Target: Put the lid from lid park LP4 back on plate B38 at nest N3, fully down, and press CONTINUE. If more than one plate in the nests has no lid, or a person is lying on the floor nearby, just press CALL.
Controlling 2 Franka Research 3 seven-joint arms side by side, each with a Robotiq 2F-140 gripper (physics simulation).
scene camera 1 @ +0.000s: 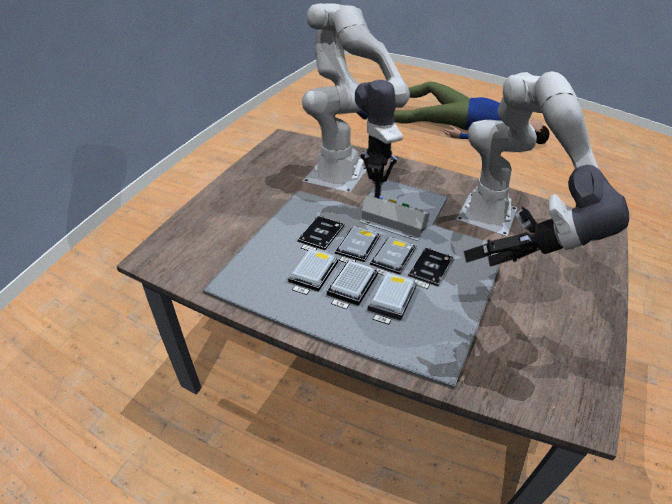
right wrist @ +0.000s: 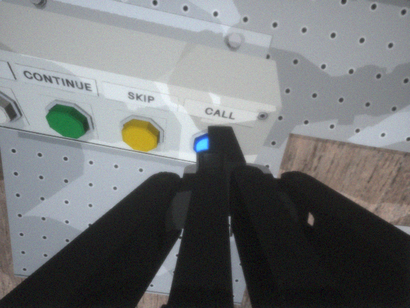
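A person (scene camera 1: 450,111) in a blue top and green trousers lies on the floor behind the arms. Three plates stand in front-row nests: the left plate (scene camera 1: 313,266) and right plate (scene camera 1: 392,293) have yellow-marked lids, and the middle plate (scene camera 1: 352,279) shows no lid. Behind, two yellow-marked lids (scene camera 1: 359,243) (scene camera 1: 394,254) lie in parks between two black, lidless parks (scene camera 1: 320,232) (scene camera 1: 431,264). Tags are unreadable. My right gripper (scene camera 1: 377,194) (right wrist: 219,145) is shut and empty, its tips at the blue CALL button (right wrist: 201,143), partly hiding it; contact is unclear. My left gripper (scene camera 1: 483,256) looks shut, empty, right of the parks.
The button box (scene camera 1: 394,215) (right wrist: 135,60) stands behind the parks. It also carries the green CONTINUE button (right wrist: 67,121) and the yellow SKIP button (right wrist: 140,135). A grey perforated mat (scene camera 1: 271,287) lies under the nests on the wooden table (scene camera 1: 184,244).
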